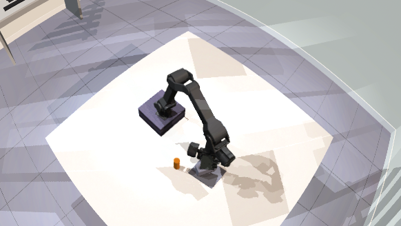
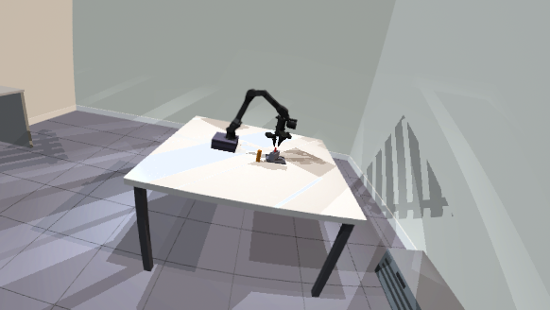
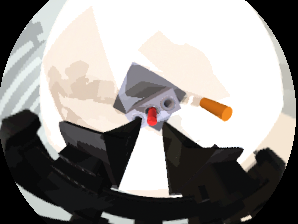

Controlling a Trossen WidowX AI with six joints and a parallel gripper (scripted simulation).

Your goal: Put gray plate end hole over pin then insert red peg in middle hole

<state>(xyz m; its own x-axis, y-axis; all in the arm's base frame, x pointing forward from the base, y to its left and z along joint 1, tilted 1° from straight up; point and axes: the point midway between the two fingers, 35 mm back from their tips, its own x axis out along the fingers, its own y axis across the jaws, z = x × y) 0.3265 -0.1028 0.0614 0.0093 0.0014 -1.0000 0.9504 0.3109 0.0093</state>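
Right now my gripper tip is 50 mm above the red peg. The rest, counted from my gripper tip: orange cylinder 120 mm behind, 70 mm to the right, 60 mm below; base 20 mm ahead, 10 mm to the left, 90 mm below; gray plate 50 mm below.
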